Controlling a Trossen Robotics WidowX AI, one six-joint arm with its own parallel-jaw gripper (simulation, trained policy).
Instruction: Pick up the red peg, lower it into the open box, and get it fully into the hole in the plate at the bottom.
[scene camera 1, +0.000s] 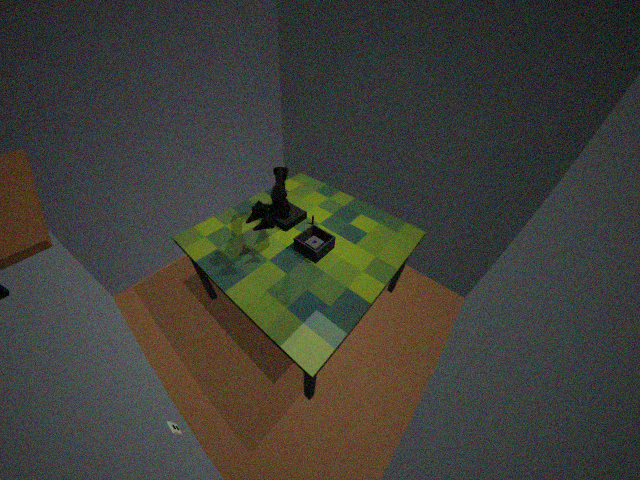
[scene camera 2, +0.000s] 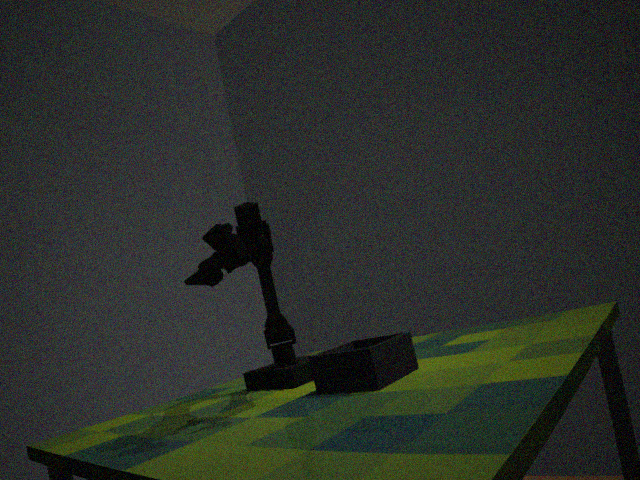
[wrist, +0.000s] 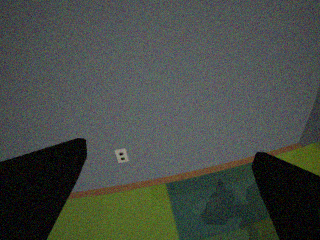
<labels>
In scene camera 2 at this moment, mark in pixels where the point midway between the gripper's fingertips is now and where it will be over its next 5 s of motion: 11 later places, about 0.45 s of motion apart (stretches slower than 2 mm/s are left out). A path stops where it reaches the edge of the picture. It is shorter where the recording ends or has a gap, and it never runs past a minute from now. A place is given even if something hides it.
My gripper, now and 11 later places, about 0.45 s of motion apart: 191, 276; 264, 290; 324, 296; 347, 305; 345, 316; 345, 331; 351, 351; 354, 365; 351, 368; 354, 349; 355, 330; 355, 326
</labels>
